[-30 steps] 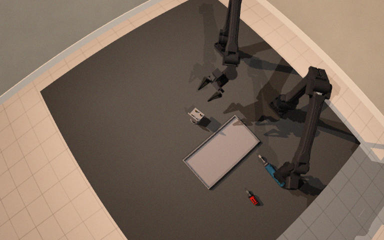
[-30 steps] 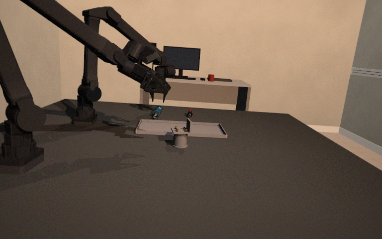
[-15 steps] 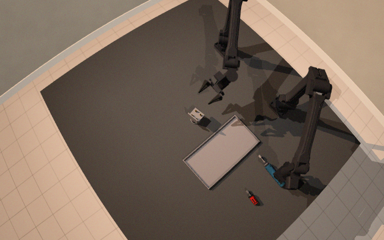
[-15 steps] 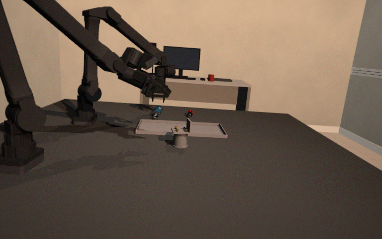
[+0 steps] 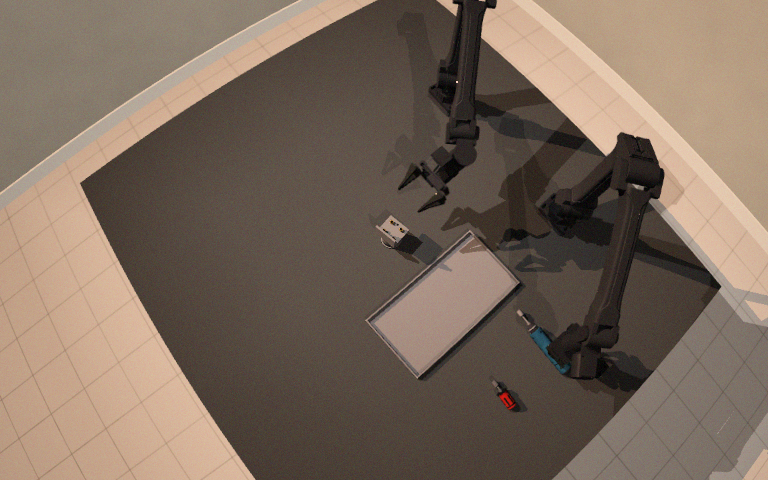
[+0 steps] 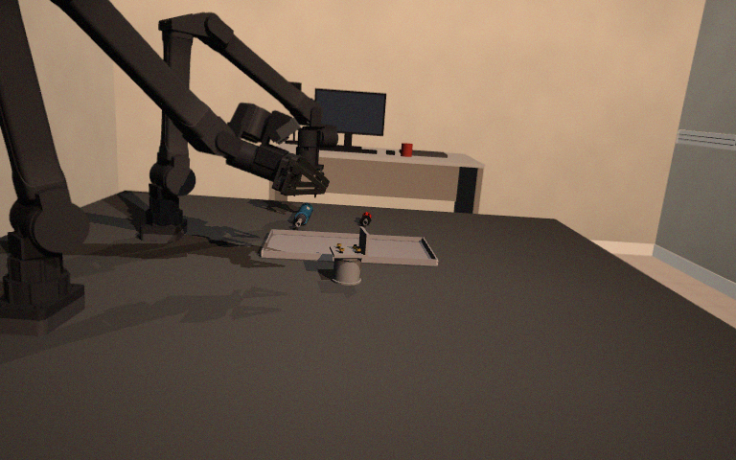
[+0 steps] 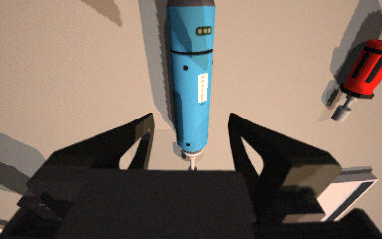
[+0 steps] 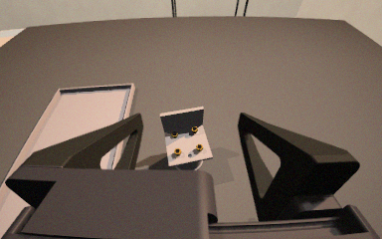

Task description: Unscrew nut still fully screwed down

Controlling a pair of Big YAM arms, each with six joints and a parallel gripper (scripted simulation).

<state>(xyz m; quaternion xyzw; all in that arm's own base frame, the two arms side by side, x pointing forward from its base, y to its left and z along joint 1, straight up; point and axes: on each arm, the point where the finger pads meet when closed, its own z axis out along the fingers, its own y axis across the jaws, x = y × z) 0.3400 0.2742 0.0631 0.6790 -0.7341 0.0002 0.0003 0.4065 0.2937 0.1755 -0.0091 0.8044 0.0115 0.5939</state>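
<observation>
Now: right hand 6 cm short of the grey bracket, 1 cm to the right of it and 13 cm above it. The rest, counted from my right hand: shallow grey tray (6 cm ahead, 26 cm to the left, 19 cm below); nut (7 cm ahead, 3 cm to the left, 13 cm below); joint module (6 cm ahead, 1 cm to the left, 17 cm below).
</observation>
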